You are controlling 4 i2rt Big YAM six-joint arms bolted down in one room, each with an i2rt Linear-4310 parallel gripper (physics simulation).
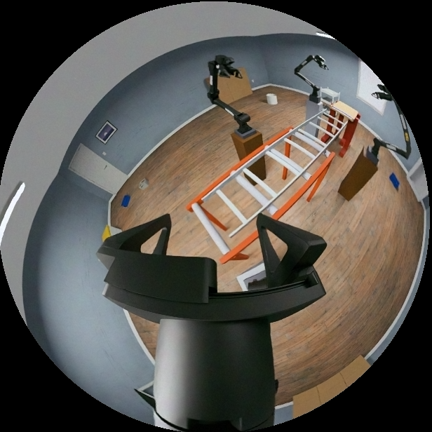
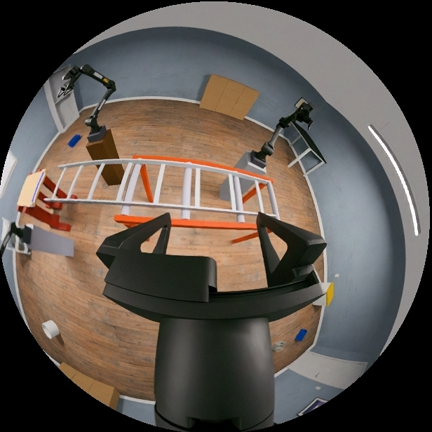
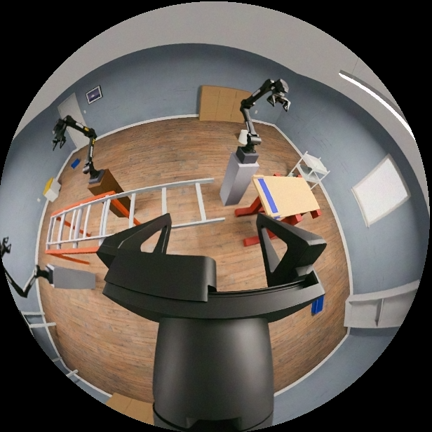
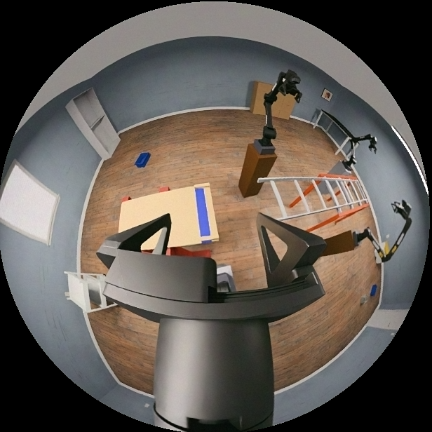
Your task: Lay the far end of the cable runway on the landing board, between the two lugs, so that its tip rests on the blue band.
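Observation:
The cable runway (image 1: 260, 182) (image 2: 160, 183) (image 3: 200, 202) (image 4: 278, 199) is a white ladder lying lengthwise over the rollers of an orange stand (image 2: 200, 223) (image 3: 72, 251). Its far end juts past the stand, with a gap between its tips and the pale landing board (image 3: 295, 195) (image 4: 160, 215). The blue band (image 3: 267, 195) (image 4: 202, 212) runs across the board near the runway side. Small lugs show near the band's ends; their detail is hard to tell. Arm1's gripper (image 1: 214, 217), arm2's gripper (image 2: 214, 217), arm3's gripper (image 3: 214, 217) and arm4's gripper (image 4: 214, 217) are open, empty and apart from the runway.
Red trestles (image 3: 252, 241) carry the board. Brown pedestals (image 1: 357, 175) (image 4: 256, 170) and grey pedestals (image 2: 52, 241) (image 3: 237, 180) bear the arms beside the runway and board. A white rack (image 4: 70, 287) stands beyond the board. A blue bin (image 4: 142, 160) lies on the floor.

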